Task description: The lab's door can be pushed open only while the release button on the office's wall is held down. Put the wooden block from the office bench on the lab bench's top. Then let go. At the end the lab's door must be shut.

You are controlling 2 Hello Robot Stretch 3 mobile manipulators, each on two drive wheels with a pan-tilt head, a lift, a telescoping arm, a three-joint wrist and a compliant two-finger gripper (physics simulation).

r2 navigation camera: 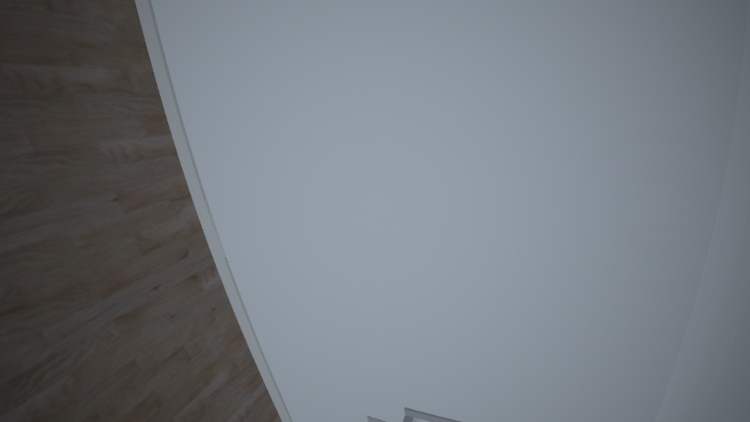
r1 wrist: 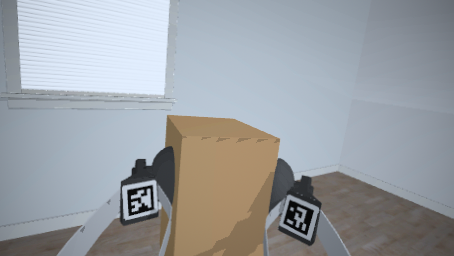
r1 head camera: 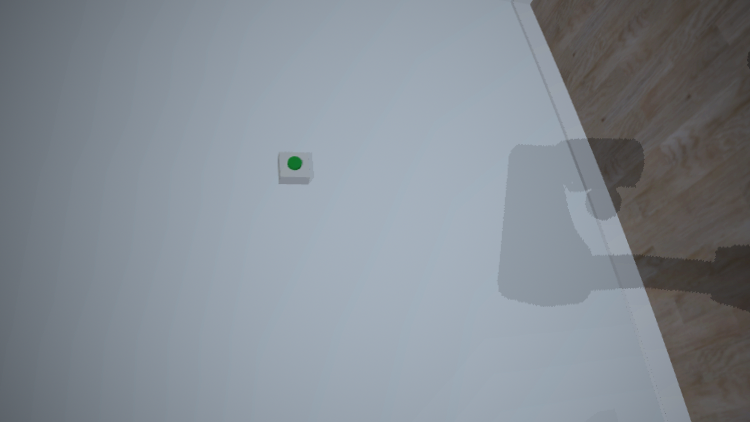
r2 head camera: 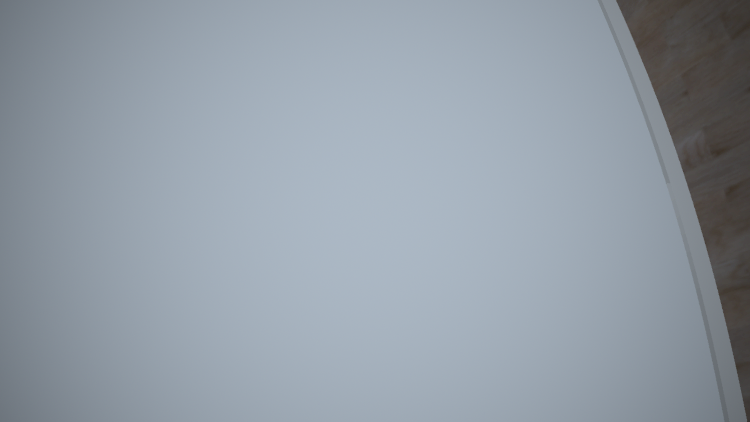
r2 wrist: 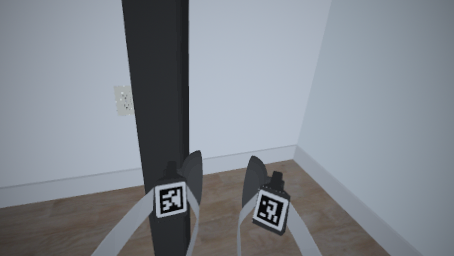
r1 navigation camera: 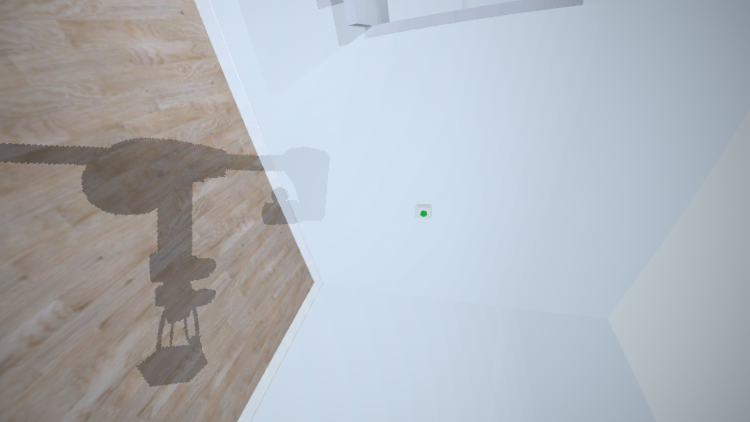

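The r1 gripper (r1 wrist: pixel 225 182) is shut on the wooden block (r1 wrist: pixel 227 195), an upright tan block between its fingertips in the r1 wrist view. The release button (r1 head camera: pixel 294 163) (r1 navigation camera: pixel 423 213) is a green disc on a small white box on the wall; neither gripper shows at it. A pale door leaf (r1 navigation camera: pixel 368 11) stands out from a door frame (r1 navigation camera: pixel 472 17) at the top of the r1 navigation view; which door it is, I cannot tell. The r2 gripper (r2 wrist: pixel 223 180) is open, fingertips apart with a gap between them. The office bench and the lab bench do not show.
A window (r1 wrist: pixel 95 47) with blinds is on the wall left of the block. A dark upright post (r2 wrist: pixel 162 100) stands beside the left finger of r2, partly covering a wall outlet (r2 wrist: pixel 122 100). Shadows of a robot fall on the floor (r1 navigation camera: pixel 262 325) and wall near the button.
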